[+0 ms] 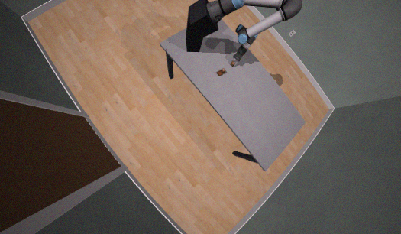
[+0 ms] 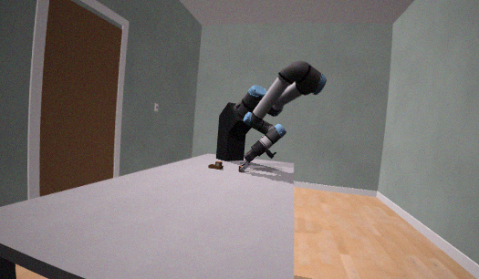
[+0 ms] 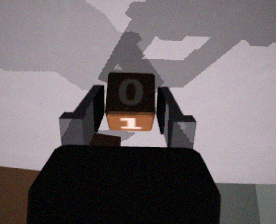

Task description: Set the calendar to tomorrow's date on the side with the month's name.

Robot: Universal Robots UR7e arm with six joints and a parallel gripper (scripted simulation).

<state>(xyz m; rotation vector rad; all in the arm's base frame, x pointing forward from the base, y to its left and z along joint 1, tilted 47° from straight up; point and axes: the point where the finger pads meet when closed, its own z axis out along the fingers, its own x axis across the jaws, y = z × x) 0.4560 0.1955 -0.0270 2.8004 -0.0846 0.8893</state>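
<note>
Now: the brown wooden cube 1 cm to the right of my hand and 1 cm below it. The rest, counted from my hand: calendar tray: 17 cm to the right, 1 cm below, 1 cm ahead.
</note>
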